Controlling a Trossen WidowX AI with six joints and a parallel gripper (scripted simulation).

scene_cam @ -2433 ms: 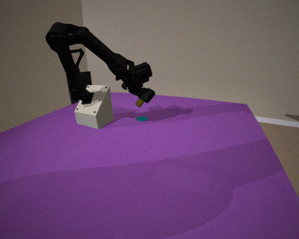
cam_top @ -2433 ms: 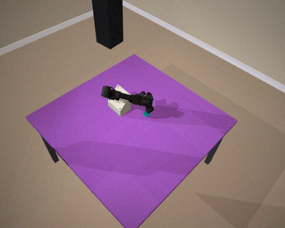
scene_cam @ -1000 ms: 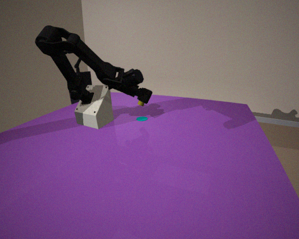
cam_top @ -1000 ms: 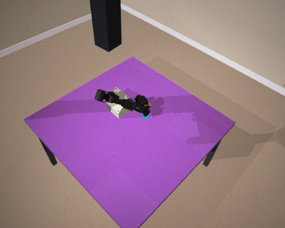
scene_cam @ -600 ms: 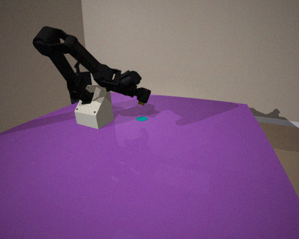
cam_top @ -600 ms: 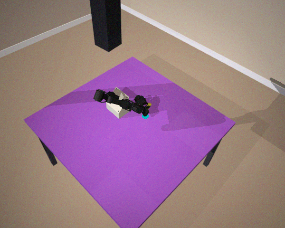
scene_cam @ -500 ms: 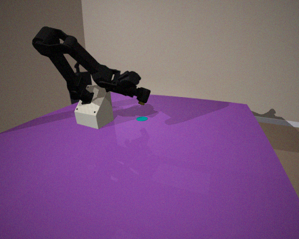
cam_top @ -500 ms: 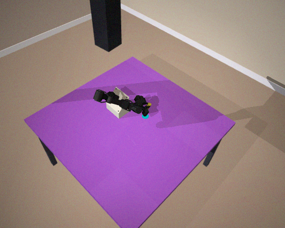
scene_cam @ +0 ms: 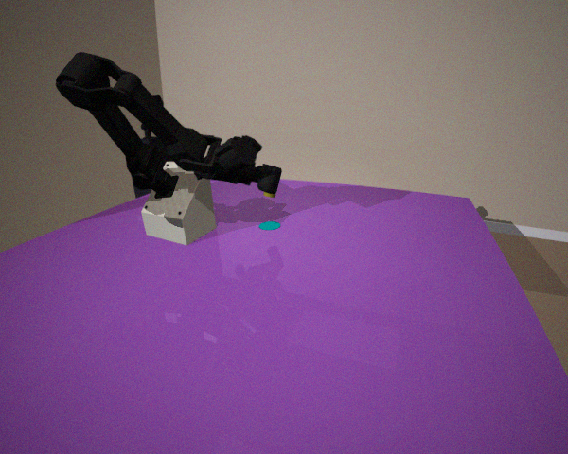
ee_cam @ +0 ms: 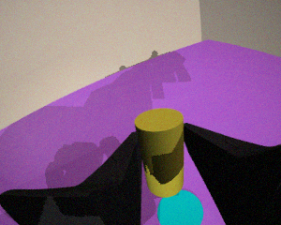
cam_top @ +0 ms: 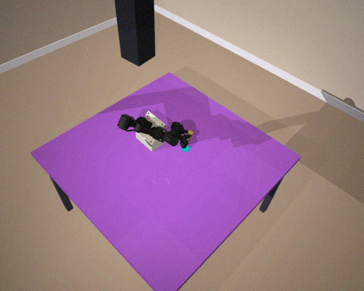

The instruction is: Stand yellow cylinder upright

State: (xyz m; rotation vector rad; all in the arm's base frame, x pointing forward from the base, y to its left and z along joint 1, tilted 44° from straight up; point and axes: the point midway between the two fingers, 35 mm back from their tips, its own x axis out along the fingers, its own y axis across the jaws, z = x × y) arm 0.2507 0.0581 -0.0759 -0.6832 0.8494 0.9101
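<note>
Right now my gripper tip is 130 mm above the cyan circle, 30 mm to the left of it and 10 mm past it. The rest, counted from my gripper tip: yellow tall cylinder (20 mm below).
</note>
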